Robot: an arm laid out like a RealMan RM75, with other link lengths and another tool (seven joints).
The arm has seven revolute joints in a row. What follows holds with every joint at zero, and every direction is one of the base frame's. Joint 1 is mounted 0.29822 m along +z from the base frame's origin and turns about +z. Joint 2 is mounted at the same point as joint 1 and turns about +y. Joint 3 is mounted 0.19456 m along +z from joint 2 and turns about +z. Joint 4 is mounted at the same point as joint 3 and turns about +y. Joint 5 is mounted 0.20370 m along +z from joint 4 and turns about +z. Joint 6 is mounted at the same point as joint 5 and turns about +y. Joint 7 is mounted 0.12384 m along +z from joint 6 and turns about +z. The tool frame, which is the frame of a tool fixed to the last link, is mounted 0.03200 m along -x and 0.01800 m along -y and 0.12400 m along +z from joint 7; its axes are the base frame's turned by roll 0.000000, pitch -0.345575 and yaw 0.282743 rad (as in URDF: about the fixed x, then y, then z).
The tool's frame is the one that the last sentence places.
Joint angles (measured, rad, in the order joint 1, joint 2, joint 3, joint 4, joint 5, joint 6, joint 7), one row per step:
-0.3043 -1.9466 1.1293 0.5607 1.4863 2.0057 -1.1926
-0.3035 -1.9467 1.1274 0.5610 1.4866 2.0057 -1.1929
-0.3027 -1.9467 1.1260 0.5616 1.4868 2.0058 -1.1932
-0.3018 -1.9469 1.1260 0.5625 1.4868 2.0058 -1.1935
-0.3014 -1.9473 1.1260 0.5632 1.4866 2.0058 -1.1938
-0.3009 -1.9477 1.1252 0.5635 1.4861 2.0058 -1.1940
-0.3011 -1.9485 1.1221 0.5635 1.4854 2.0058 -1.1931
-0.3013 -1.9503 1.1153 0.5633 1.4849 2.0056 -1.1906
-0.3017 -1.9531 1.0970 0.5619 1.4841 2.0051 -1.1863
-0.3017 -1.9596 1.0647 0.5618 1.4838 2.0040 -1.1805
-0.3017 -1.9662 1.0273 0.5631 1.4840 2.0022 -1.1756
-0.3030 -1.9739 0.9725 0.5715 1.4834 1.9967 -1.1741
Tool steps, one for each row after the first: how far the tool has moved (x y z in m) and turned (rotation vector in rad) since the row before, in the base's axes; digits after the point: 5 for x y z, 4 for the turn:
-0.00017 0.00021 0.00024 0.0014 -0.0003 0.0014
-0.00015 0.00014 0.00023 0.0011 -0.0001 0.0009
-0.00008 -0.00010 0.00002 0.0001 0.0001 0.0003
0.00010 -0.00002 -0.00002 0.0001 -0.0003 0.0000
0.00009 0.00014 0.00012 0.0009 -0.0009 0.0007
0.00036 0.00071 0.00039 0.0037 -0.0021 0.0004
0.00056 0.00139 0.00069 0.0077 -0.0038 0.0010
0.00075 0.00363 0.00220 0.0188 -0.0083 0.0051
0.00142 0.00606 0.00369 0.0317 -0.0143 0.0091
0.00111 0.00700 0.00466 0.0361 -0.0144 0.0113
0.00112 0.01124 0.00808 0.0541 -0.0161 0.0164

